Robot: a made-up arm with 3 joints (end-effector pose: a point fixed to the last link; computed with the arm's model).
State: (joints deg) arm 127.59 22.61 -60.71
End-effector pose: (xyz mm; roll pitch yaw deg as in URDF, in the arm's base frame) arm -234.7 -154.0 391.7 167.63 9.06 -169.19
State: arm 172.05 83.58 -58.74
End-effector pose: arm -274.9 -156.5 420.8 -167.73 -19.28 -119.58
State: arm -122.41 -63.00 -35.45
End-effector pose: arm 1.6 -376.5 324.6 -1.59 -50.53 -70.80
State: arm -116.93 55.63 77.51
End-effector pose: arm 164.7 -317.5 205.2 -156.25 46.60 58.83
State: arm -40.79 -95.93 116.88
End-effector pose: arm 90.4 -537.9 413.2 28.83 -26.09 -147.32
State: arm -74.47 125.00 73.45
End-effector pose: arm 205.6 -91.5 284.6 -144.30 -11.83 86.00
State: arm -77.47 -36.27 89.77
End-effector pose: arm -89.6 -562.4 213.5 3.57 25.75 -164.19
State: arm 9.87 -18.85 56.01
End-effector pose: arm -113.1 -405.0 15.3 -67.66 -4.95 -112.26
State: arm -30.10 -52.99 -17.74
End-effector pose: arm 23.6 -285.8 99.7 -38.59 16.64 -34.26
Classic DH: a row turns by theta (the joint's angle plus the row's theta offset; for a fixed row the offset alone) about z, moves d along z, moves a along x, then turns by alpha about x. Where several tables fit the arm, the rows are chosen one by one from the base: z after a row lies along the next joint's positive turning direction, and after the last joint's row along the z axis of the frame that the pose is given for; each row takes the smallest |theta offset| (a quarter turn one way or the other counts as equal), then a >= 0, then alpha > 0; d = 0 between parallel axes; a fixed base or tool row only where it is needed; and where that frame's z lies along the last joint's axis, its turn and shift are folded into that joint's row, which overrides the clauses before.
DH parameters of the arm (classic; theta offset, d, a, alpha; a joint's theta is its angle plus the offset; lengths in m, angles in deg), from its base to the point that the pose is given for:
base (fixed): -10.68 0.3832 -0.063 -65.74
joint 1: -11.09 -0.2459 0.0638 -108.96
joint 2: -77.08 0.0317 -0.1231 58.02
joint 3: -4.35 0.7701 0.0622 -164.77
tool (fixed): -145.38 0.6241 0 0

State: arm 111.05 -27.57 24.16
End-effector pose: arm -352.1 -352.3 188.2 -176.30 38.41 -101.06
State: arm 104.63 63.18 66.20
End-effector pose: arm -338.1 -306.1 437.1 163.26 -69.98 -36.87
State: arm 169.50 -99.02 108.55
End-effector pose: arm -481.5 -289.3 155.5 -67.08 86.03 22.59
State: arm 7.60 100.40 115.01
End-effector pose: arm -194.1 75.7 176.5 -33.72 -53.04 77.56
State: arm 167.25 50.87 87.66
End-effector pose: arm 2.2 -418.3 468.7 159.83 -3.14 11.12
